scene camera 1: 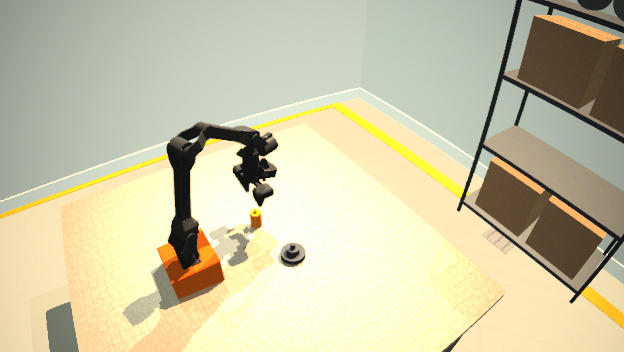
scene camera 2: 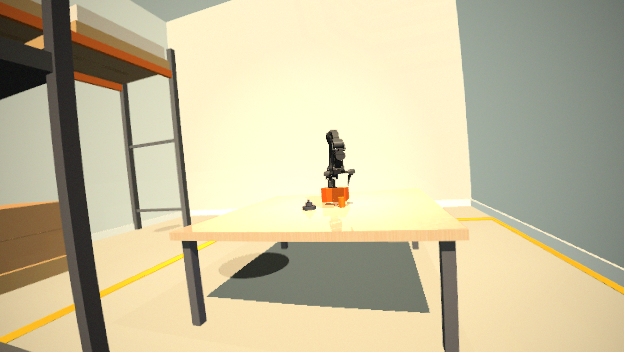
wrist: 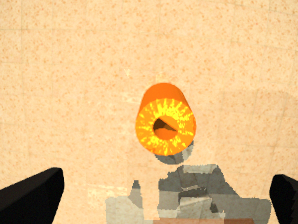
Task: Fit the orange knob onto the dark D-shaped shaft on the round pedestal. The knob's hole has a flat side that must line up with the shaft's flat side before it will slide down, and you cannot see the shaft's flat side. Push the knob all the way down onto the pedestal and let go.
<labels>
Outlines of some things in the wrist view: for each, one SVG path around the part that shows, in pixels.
The gripper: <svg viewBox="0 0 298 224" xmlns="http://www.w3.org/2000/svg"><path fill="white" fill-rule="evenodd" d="M274 175L273 179L271 179L269 194L270 200L273 202L271 205L273 205L274 212L277 213L275 217L278 218L279 224L298 224L298 180L294 180L293 177L287 177L283 173L281 175ZM63 169L52 167L47 169L47 171L37 173L35 176L32 175L25 180L20 180L19 183L0 189L0 224L53 224L53 218L56 217L60 200L63 198L61 194L63 194L65 189Z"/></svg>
An orange knob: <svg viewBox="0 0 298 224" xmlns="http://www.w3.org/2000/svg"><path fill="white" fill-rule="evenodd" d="M156 84L150 87L145 92L144 97L142 97L136 119L137 137L140 143L150 152L165 156L176 155L176 153L181 152L182 149L185 149L192 143L193 137L196 135L196 119L194 119L192 109L186 103L184 93L182 93L180 88L169 83Z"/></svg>
</labels>
